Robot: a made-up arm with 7 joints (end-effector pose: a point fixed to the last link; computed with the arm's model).
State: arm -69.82 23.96 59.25 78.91 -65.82 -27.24 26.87
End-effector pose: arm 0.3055 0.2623 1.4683 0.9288 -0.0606 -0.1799 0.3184
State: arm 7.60 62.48 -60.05 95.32 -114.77 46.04 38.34
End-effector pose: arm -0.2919 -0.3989 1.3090 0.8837 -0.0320 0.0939 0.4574
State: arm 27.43 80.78 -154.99 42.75 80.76 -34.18 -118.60
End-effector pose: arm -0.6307 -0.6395 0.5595 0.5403 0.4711 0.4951 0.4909
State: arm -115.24 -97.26 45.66 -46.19 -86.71 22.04 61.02
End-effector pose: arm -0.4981 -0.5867 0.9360 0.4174 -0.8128 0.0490 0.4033
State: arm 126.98 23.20 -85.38 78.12 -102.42 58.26 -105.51
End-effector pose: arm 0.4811 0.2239 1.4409 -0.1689 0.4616 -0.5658 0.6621
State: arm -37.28 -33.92 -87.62 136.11 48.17 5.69 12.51
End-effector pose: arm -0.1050 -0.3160 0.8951 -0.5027 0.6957 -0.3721 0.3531
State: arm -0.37 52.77 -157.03 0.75 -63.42 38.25 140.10
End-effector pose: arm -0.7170 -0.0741 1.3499 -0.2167 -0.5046 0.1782 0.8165
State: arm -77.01 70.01 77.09 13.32 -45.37 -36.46 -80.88
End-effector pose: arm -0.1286 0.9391 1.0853 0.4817 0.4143 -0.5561 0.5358
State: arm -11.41 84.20 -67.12 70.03 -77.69 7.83 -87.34
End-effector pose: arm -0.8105 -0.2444 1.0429 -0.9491 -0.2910 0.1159 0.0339
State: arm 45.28 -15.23 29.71 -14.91 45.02 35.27 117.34
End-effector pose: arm 0.1914 0.0956 1.6573 -0.0626 -0.1396 -0.0572 0.9866
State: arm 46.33 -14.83 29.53 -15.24 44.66 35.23 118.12
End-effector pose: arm 0.1845 0.0910 1.6586 -0.0594 -0.1389 -0.0489 0.9873
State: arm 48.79 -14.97 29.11 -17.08 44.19 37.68 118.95
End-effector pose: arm 0.1796 0.0849 1.6573 -0.0287 -0.1263 -0.0367 0.9909
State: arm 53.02 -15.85 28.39 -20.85 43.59 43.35 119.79
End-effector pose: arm 0.1783 0.0777 1.6514 0.0367 -0.0962 -0.0184 0.9945
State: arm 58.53 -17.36 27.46 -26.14 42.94 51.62 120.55
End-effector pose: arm 0.1806 0.0717 1.6395 0.1277 -0.0479 0.0058 0.9906
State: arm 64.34 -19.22 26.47 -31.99 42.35 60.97 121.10
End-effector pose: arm 0.1850 0.0694 1.6225 0.2247 0.0122 0.0316 0.9739
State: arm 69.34 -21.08 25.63 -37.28 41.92 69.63 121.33
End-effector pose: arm 0.1896 0.0717 1.6039 0.3075 0.0720 0.0526 0.9474
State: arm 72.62 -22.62 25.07 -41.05 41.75 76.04 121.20
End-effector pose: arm 0.1933 0.0771 1.5888 0.3631 0.1175 0.0636 0.9221
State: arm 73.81 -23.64 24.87 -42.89 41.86 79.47 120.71
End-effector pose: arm 0.1965 0.0833 1.5805 0.3895 0.1412 0.0633 0.9079
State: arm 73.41 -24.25 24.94 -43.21 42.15 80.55 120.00
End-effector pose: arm 0.2001 0.0894 1.5780 0.3948 0.1470 0.0548 0.9053
